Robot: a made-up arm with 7 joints.
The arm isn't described. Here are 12 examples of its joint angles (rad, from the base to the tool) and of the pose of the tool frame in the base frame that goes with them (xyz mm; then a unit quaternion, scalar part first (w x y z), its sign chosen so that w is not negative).
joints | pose
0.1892 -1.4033 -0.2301 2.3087 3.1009 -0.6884 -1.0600 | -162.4 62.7 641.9 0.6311 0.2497 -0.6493 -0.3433
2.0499 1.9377 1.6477 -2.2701 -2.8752 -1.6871 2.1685 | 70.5 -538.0 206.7 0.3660 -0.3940 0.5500 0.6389
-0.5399 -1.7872 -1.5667 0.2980 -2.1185 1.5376 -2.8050 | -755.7 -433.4 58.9 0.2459 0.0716 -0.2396 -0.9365
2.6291 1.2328 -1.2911 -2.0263 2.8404 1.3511 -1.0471 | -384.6 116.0 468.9 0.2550 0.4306 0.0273 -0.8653
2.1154 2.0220 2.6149 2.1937 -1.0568 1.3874 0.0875 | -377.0 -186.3 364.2 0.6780 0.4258 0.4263 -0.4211
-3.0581 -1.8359 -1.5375 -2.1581 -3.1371 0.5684 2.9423 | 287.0 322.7 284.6 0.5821 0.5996 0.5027 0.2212
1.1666 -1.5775 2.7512 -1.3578 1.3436 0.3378 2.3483 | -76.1 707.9 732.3 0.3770 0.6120 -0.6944 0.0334
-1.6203 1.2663 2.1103 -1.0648 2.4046 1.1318 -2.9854 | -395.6 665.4 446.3 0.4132 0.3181 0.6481 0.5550
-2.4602 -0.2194 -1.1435 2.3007 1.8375 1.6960 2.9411 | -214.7 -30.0 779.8 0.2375 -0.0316 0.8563 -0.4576
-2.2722 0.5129 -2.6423 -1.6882 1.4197 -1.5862 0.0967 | -84.3 521.0 683.7 0.2437 -0.6421 -0.3829 0.6179
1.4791 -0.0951 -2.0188 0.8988 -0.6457 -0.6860 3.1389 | 266.5 177.7 1233.3 0.1753 0.4601 -0.8576 -0.1487
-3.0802 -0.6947 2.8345 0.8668 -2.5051 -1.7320 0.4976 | 687.7 -24.8 676.5 0.9267 -0.2049 0.0975 0.2996
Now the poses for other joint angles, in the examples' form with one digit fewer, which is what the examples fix.
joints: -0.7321 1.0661 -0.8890 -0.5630 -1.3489 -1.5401 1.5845
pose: 720 288 768 0.659 -0.433 -0.121 0.603
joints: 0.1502 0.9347 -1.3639 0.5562 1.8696 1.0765 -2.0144
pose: 851 5 767 0.568 -0.512 -0.254 0.592
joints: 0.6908 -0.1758 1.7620 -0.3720 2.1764 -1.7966 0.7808
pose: -41 43 1232 0.639 -0.705 -0.241 -0.190
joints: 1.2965 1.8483 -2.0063 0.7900 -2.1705 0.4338 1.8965
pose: 482 -819 246 0.596 -0.603 -0.524 -0.083
